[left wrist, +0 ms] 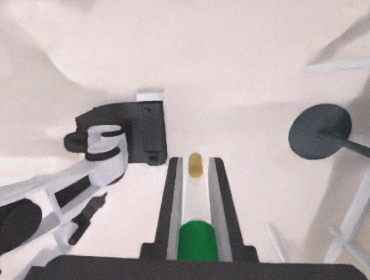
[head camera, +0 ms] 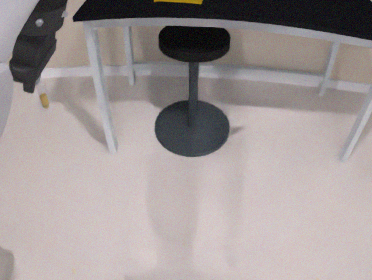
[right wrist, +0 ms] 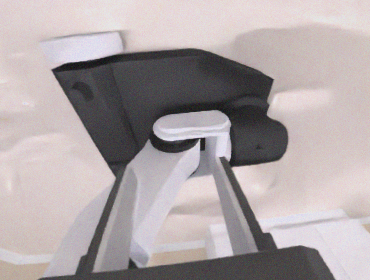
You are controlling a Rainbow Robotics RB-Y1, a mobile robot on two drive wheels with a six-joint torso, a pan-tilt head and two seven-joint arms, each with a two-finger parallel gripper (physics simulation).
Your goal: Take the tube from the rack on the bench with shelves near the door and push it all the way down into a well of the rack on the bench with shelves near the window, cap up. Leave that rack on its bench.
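Places are measured from the robot's base along level axes (x down, y ahead, z right), in millimetres.
Pixels of known places: left gripper, fingertip midpoint: (left wrist: 195,165) (head camera: 31,87); right gripper, fingertip midpoint: (left wrist: 100,193) (right wrist: 174,169).
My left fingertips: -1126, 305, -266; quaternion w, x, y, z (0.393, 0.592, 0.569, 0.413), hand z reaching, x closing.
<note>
For each thing: its top centre in the pictures, then the offset to it from my left fingertips, as dx, dy, dz. "pt": a spot on its surface instead. Level surfaces: height alone.
- tube, top centre: (left wrist: 198,274) (head camera: 31,60) -58, +0, +19
- yellow rack, surface spot: (head camera: 178,1) pt +201, +815, +267
- black-topped bench, surface height: dx +210
The tube (head camera: 44,99) (left wrist: 195,200) has a green cap and an amber bottom end. My left gripper (left wrist: 195,165) is shut on the tube, with the cap nearer the palm and the amber end past the fingertips. In the head camera the tube hangs amber end down at the left, over the floor, left of the bench. A small part of the yellow rack (head camera: 178,1) shows at the top edge, on the black-topped bench (head camera: 280,15); its wells are out of view. My right gripper (right wrist: 174,169) is open, with no object between its fingers.
A round stool (head camera: 194,42) (left wrist: 320,131) with a black seat and a dark disc base stands at the front of the bench. White bench legs (head camera: 101,95) (head camera: 357,125) reach the floor. The robot's dark base (left wrist: 142,132) (right wrist: 165,90) shows in both wrist views.
</note>
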